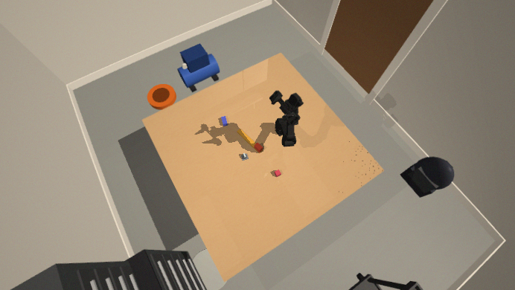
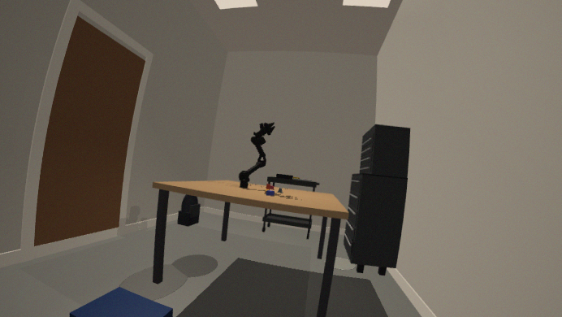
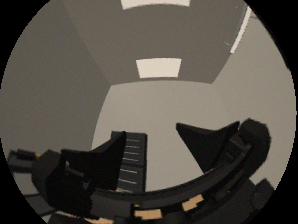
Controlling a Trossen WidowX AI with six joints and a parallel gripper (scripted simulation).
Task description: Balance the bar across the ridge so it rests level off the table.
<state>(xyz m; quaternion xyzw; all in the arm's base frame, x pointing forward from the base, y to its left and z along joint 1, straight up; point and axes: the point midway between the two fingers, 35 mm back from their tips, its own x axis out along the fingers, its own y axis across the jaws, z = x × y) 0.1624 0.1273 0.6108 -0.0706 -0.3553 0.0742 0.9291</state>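
Right now my gripper tip is 59 cm above the grey ridge piece, 15 cm short of it and 10 cm to the left of it. Round my gripper tip: small pink cube 62 cm below, 13 cm to the left, 2 cm ahead; then small blue block 62 cm below, 42 cm to the right, 13 cm ahead.
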